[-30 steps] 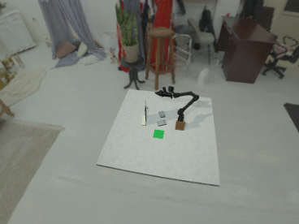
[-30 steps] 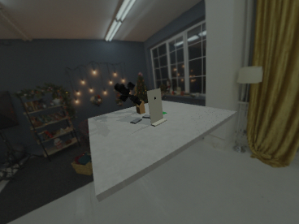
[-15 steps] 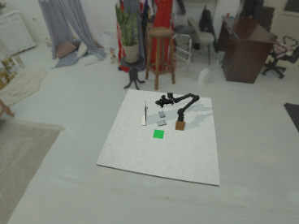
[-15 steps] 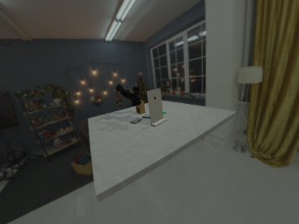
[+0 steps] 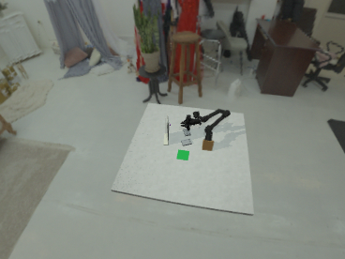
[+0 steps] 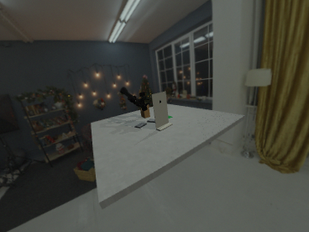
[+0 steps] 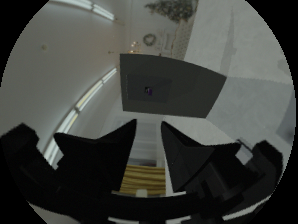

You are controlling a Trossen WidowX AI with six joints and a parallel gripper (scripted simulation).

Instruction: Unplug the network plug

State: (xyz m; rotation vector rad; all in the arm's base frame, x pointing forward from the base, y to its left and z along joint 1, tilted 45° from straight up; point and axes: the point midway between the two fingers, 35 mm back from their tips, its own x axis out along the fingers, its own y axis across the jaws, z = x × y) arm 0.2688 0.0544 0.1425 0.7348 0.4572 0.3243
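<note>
The plug lies 120 mm ahead of my gripper tip and 40 mm to the left of it. Also, from my gripper tip: green marked square (90 mm behind, 200 mm to the left, 240 mm below); then panel (140 mm ahead, 40 mm to the left, 90 mm below).
</note>
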